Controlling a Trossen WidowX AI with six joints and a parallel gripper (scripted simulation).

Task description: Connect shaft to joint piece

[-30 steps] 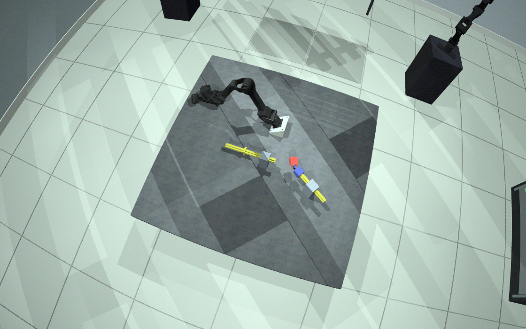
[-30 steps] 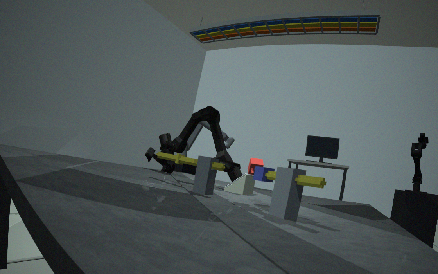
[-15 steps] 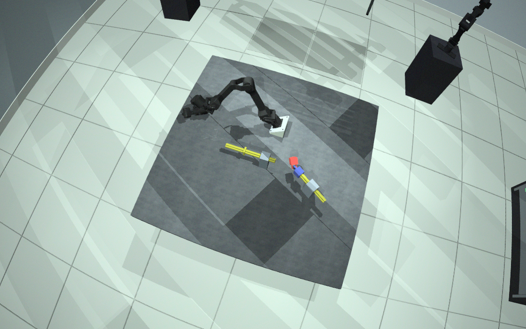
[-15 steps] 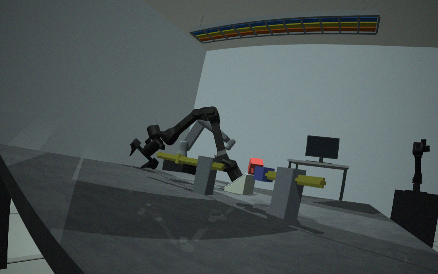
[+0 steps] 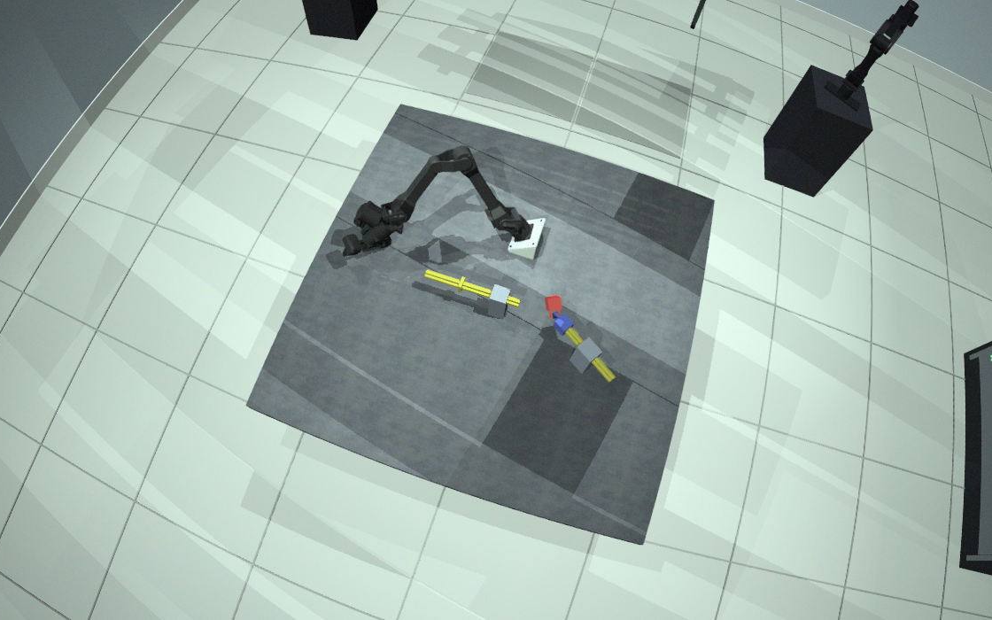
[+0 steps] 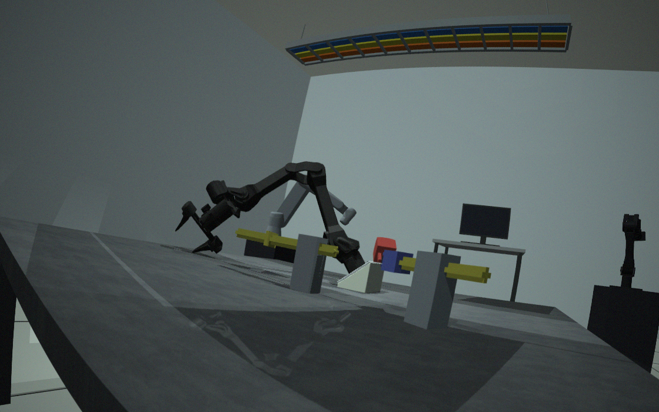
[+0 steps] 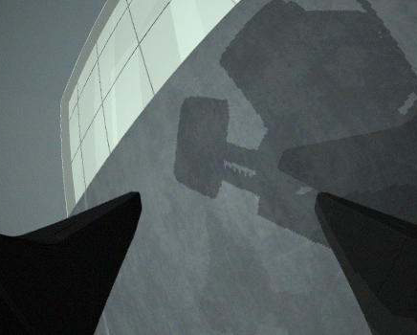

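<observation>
The red joint piece lies 670 mm to the left of my gripper tip, 80 mm above it and 40 mm ahead of it.
</observation>
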